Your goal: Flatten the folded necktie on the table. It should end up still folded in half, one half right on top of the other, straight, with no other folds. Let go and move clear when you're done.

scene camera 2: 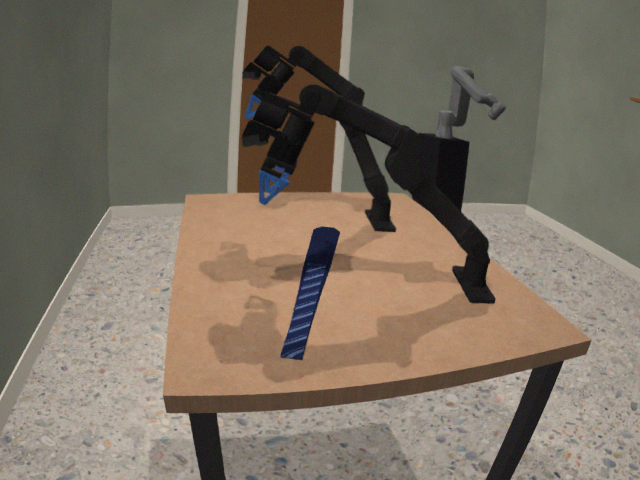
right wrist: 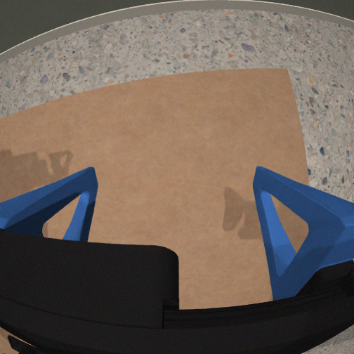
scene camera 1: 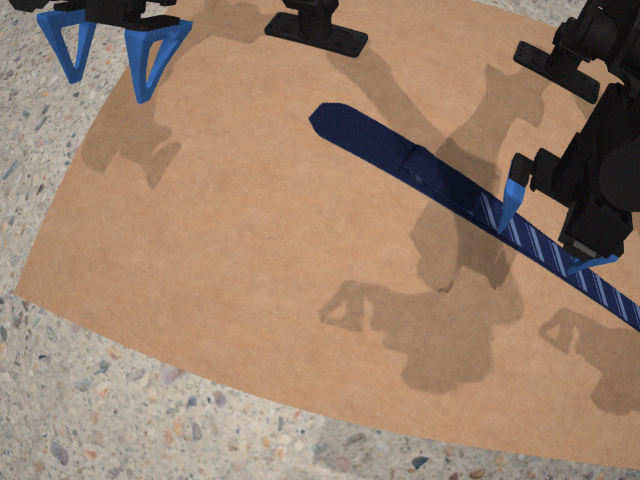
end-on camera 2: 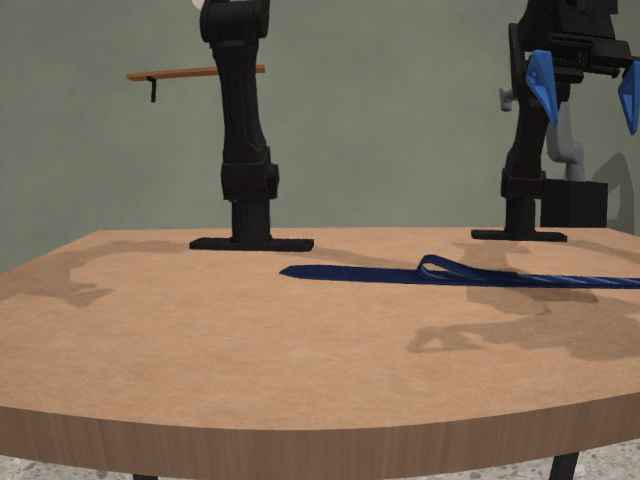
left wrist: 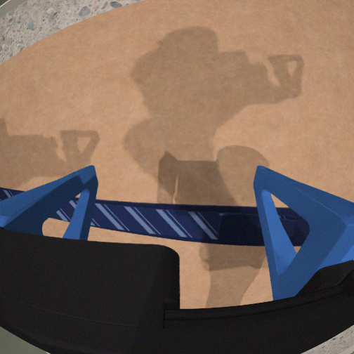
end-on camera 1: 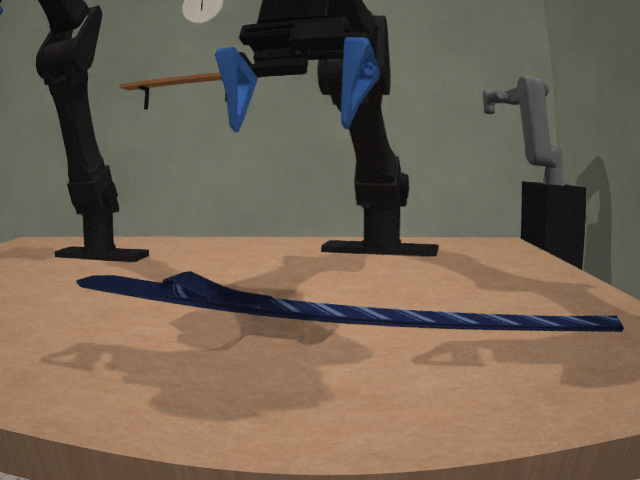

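Note:
The dark blue necktie [scene camera 1: 361, 131] [scene camera 2: 310, 294] [end-on camera 1: 413, 319] [end-on camera 2: 336, 272] [left wrist: 135, 220] lies long and narrow on the table. One end is plain and pointed; the other part shows light stripes. Between them the upper layer doubles back in a raised loop [scene camera 1: 417, 149] [end-on camera 1: 190, 281] [end-on camera 2: 430, 259], with a plain flap reaching to the stripes. My left gripper [scene camera 1: 534, 252] [scene camera 2: 275, 192] [end-on camera 1: 291, 128] [end-on camera 2: 593, 130] [left wrist: 175, 174] is open and empty, high above the necktie. My right gripper [scene camera 1: 108, 91] [right wrist: 174, 175] is open and empty, high and off to the left of the necktie in scene camera 1.
The wooden table [scene camera 1: 206, 232] [scene camera 2: 232, 377] [end-on camera 1: 465, 423] [end-on camera 2: 206, 372] carries both black arm bases, on its far side in the end-on views. Arm shadows fall across the table and necktie. A grey arm on a black box [scene camera 2: 452, 170] stands beyond the table.

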